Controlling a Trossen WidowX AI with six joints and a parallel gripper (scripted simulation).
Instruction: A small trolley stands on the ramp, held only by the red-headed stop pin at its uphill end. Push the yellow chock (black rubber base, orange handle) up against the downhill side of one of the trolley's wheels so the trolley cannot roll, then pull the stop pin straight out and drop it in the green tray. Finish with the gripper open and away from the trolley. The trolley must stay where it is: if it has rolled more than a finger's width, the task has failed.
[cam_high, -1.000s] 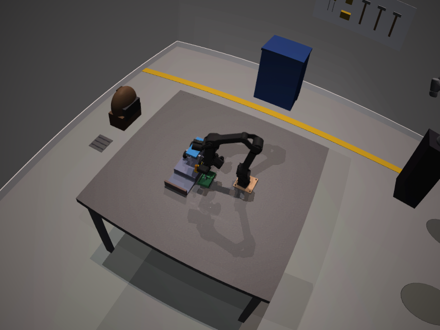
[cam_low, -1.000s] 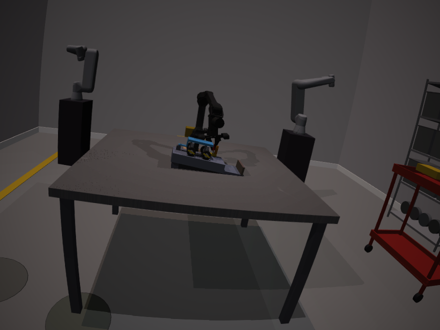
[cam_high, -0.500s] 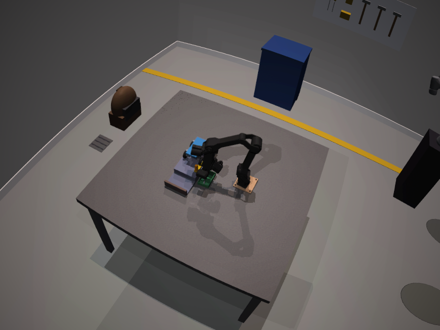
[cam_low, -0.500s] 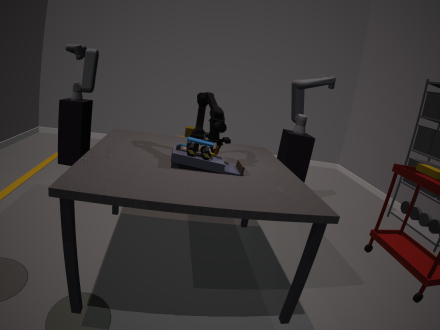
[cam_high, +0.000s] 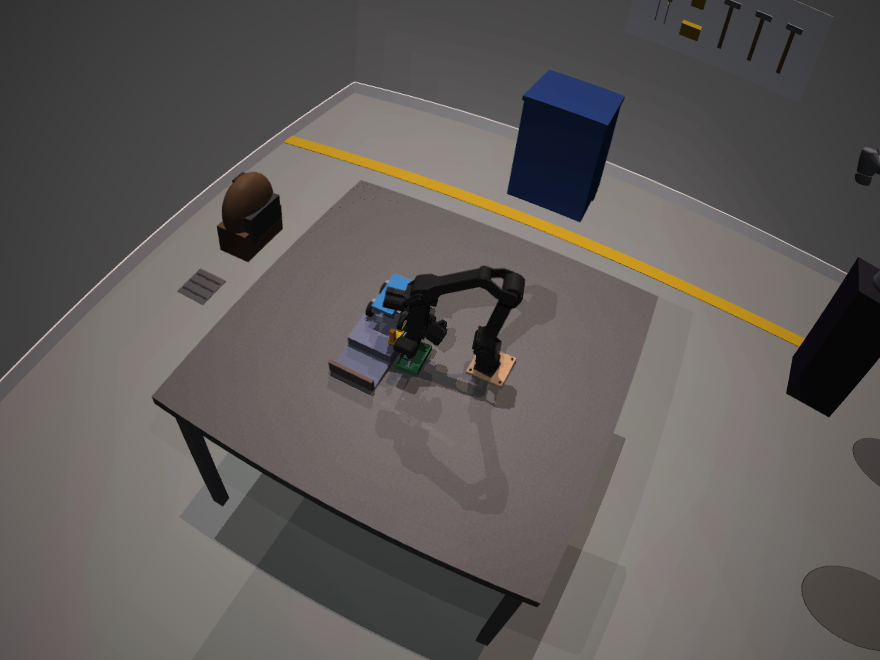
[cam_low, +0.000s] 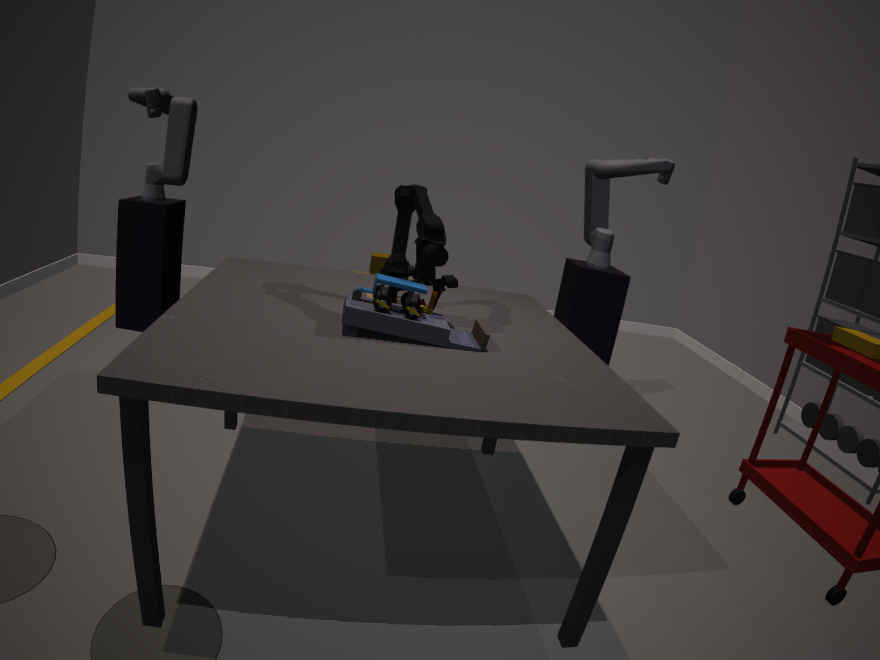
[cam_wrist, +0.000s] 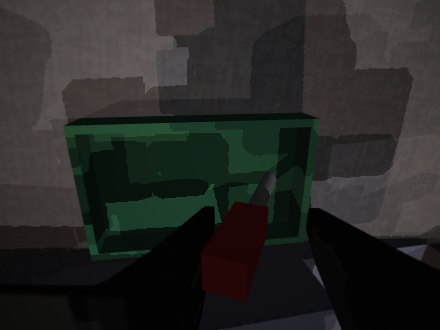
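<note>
The red-headed stop pin is right at my gripper tip. Round my gripper tip: grey ramp: 13 cm ahead, 9 cm to the right; green tray: 6 cm below, 2 cm to the right; yellow chock: 7 cm ahead, 3 cm above, 1 cm to the right.
</note>
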